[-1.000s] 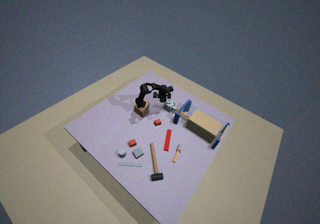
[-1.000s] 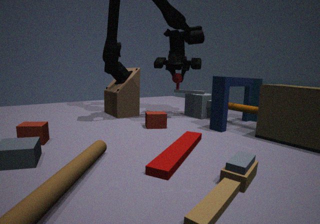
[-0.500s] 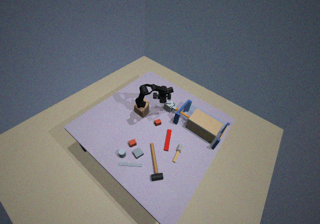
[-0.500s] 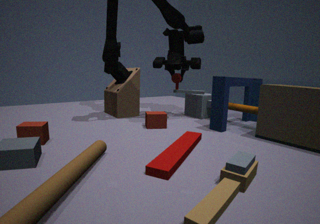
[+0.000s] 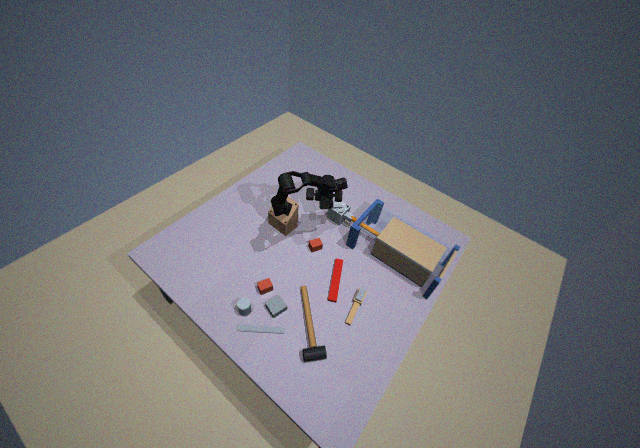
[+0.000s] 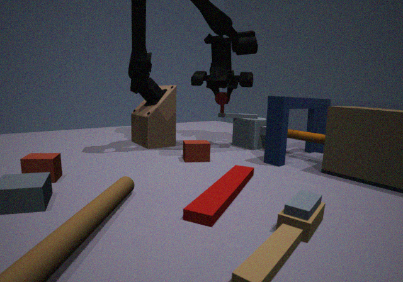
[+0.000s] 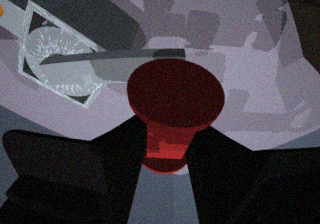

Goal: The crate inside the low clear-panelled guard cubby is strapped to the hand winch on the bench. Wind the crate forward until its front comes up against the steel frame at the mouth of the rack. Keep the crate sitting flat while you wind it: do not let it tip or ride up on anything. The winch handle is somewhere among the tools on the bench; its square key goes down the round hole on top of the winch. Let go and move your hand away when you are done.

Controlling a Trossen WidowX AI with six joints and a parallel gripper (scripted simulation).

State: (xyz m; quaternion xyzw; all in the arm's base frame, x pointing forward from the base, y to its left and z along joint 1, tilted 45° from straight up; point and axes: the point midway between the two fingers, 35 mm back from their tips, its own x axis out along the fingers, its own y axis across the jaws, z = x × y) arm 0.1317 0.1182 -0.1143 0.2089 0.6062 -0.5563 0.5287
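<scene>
My gripper tip is now 240 mm short of the blue front frame, 30 mm to the right of it and 30 mm above it. Round my gripper tip: red knob: 10 mm to the right, 10 mm ahead; then grey winch: 100 mm below, 70 mm ahead, 40 mm to the left; then winch handle: 40 mm ahead, 30 mm below, 10 mm to the left.
</scene>
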